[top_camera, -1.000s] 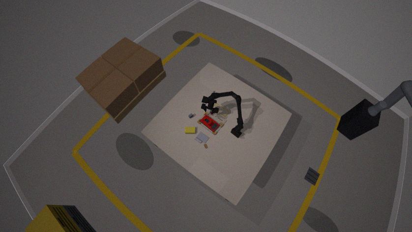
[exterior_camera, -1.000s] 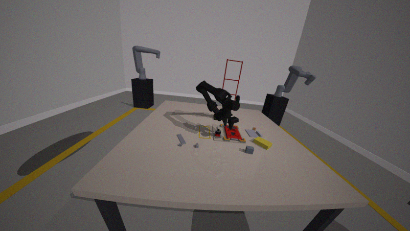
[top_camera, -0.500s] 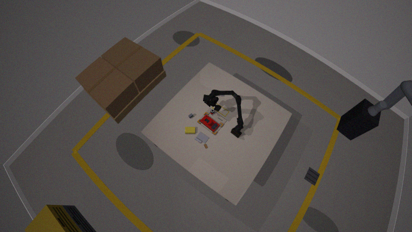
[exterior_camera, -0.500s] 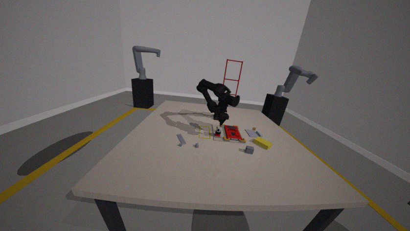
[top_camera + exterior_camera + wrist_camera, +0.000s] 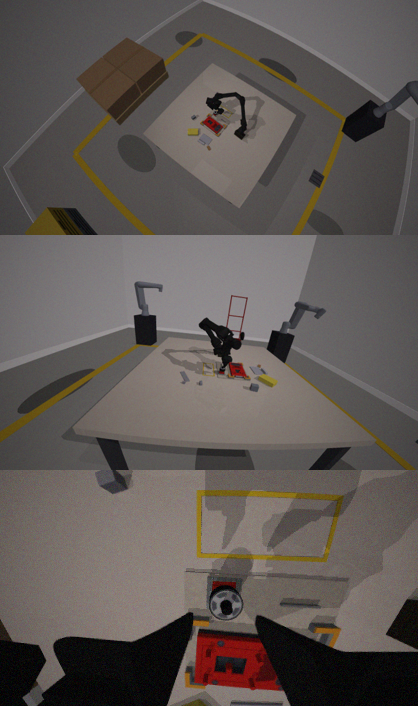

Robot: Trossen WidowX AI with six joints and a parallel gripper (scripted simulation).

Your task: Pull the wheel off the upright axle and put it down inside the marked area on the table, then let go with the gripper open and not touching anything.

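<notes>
My gripper tip is now 3 cm above the wheel. From my gripper tip the other things lie so: small grey cube (15 cm ahead, 14 cm to the right, 6 cm below); then grey plate (30 cm to the left, 11 cm behind, 7 cm below); then grey bar (25 cm to the right, 8 cm ahead, 7 cm below).
</notes>
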